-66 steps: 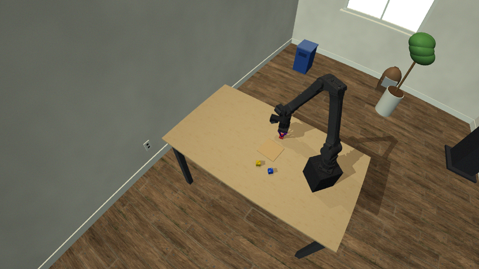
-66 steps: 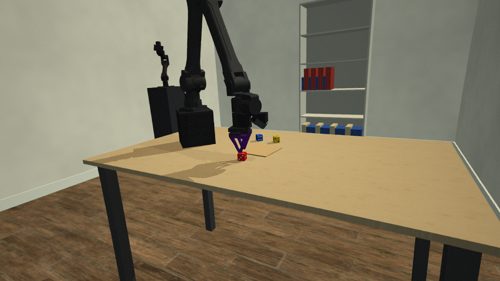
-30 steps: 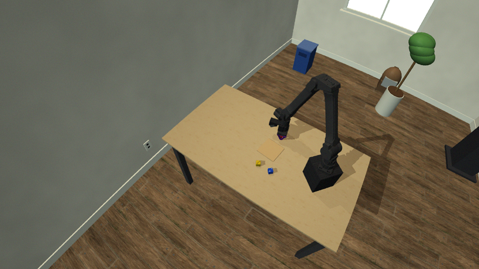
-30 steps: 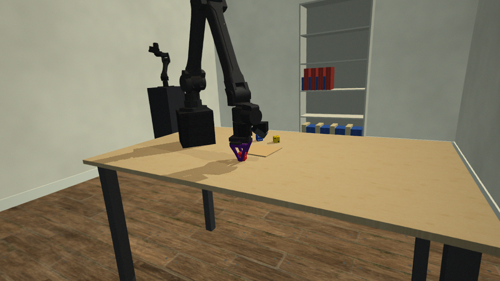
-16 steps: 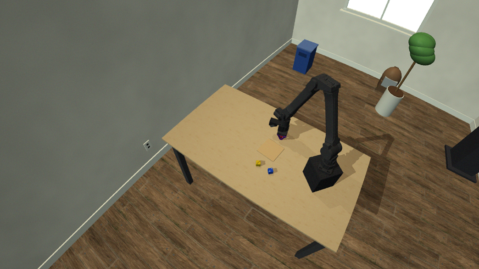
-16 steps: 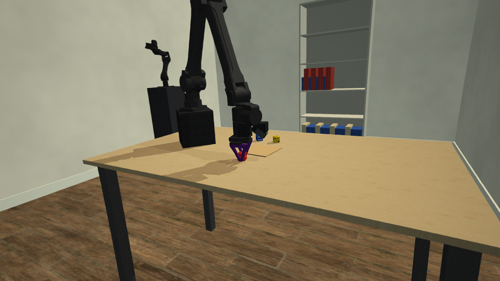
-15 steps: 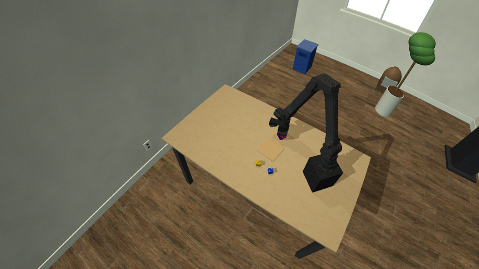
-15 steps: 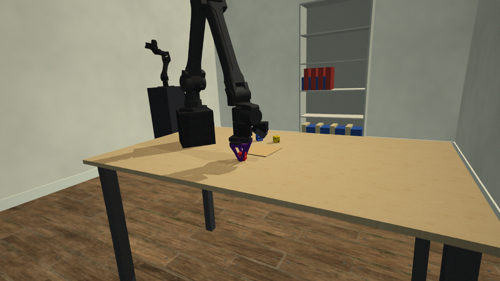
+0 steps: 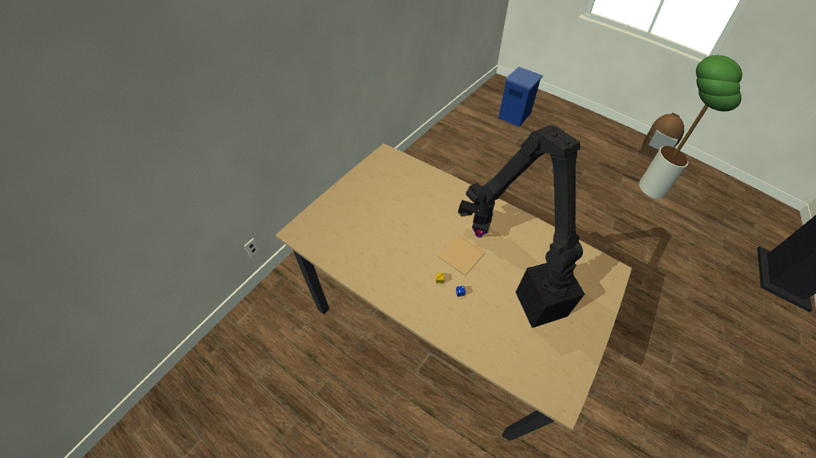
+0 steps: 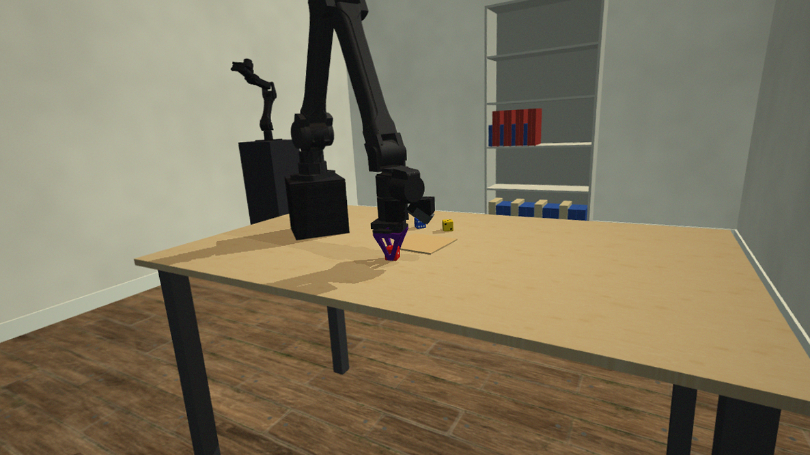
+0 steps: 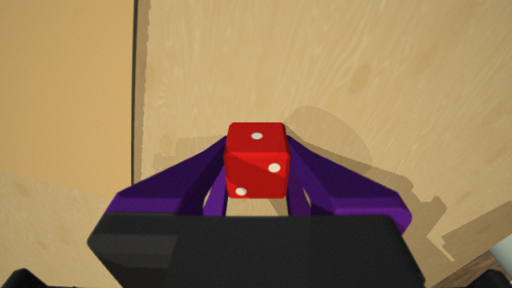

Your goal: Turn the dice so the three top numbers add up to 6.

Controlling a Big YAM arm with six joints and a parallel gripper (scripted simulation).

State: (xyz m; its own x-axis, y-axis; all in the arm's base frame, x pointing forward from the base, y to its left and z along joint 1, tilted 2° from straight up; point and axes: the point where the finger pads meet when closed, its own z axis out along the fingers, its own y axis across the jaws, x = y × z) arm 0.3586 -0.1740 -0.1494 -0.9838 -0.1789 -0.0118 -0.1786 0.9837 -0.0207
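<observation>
The red die lies 10 mm above my hand. Round my hand: blue die (300 mm to the left, 60 mm behind, 10 mm above); then yellow die (290 mm to the left, 30 mm ahead, 10 mm above); then tan mat (140 mm to the left, 20 mm ahead, 10 mm below).
</observation>
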